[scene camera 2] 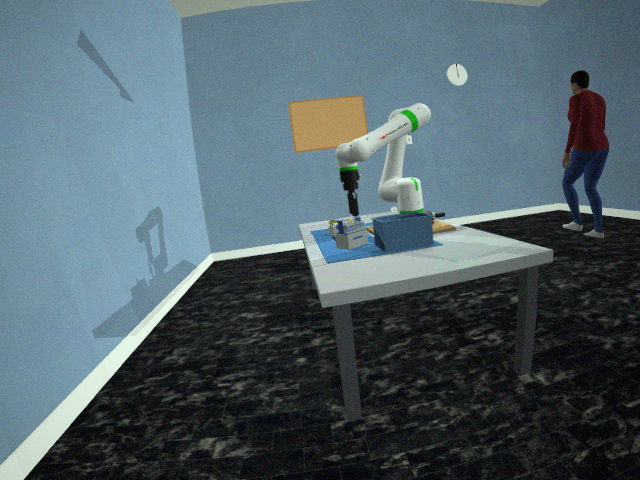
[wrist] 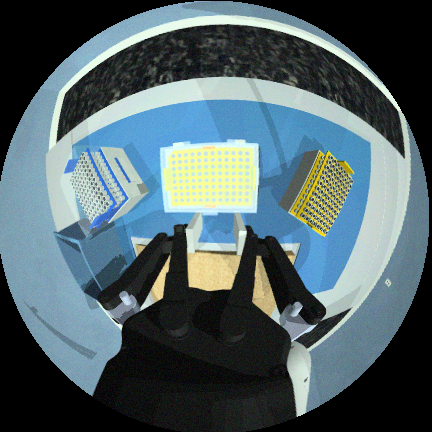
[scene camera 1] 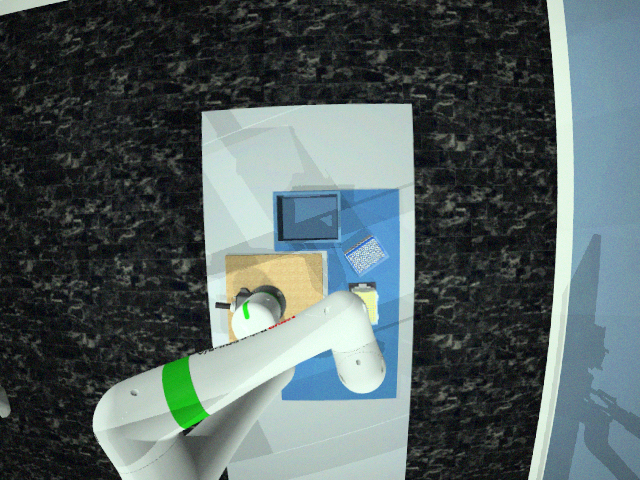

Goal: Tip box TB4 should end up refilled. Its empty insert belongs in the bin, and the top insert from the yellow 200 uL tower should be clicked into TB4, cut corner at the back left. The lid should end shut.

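Note:
Tip box TB4 [scene camera 1: 369, 304] [wrist: 212, 177] stands on the blue mat with a yellow insert of pale round holes. A translucent cover appears to lie flat over it; whether it is latched is too small to tell. My gripper [scene camera 2: 354, 213] [wrist: 217, 219] is partly open with nothing between its two pale fingertips. In the wrist view they show at the box's near long edge; their height above it is hard to judge. The yellow 200 uL tower [wrist: 327, 194] stands to the right in the wrist view and is hidden under the arm in scene camera 1. No insert shows inside the blue bin [scene camera 1: 339, 217] [scene camera 2: 404, 235].
A blue-topped tip tower [scene camera 1: 367, 255] [scene camera 2: 351, 239] [wrist: 92, 189] stands turned on the blue mat [scene camera 1: 379, 206], on the other side of the box. A tan board [scene camera 1: 299, 266] [wrist: 212, 270] lies beside the mat. A person [scene camera 2: 587, 121] stands beyond the table [scene camera 2: 491, 268].

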